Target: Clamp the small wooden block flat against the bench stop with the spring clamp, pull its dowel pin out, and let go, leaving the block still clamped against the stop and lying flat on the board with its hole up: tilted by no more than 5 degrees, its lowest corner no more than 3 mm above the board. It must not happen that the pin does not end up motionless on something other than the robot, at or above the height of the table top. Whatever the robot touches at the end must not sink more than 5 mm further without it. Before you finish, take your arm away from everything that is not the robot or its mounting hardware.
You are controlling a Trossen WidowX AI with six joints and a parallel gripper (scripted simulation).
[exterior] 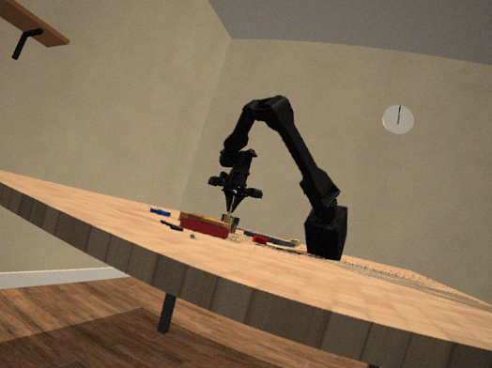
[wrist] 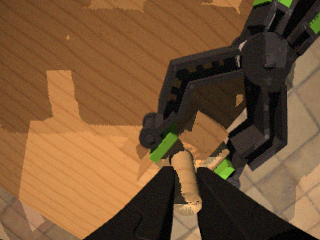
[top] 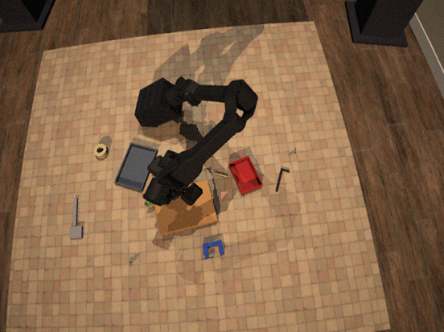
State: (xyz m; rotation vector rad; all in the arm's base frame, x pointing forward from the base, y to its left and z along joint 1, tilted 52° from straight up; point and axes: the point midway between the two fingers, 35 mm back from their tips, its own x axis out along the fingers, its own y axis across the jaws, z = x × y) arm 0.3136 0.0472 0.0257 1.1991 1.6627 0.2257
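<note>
Right now the dowel pin is 4 cm below my hand. From my hand the other things lie so: small wooden block: 6 cm below; wooden board: 6 cm ahead, 2 cm to the left, 9 cm below; red knob: 15 cm behind, 2 cm to the left, 9 cm below.
</note>
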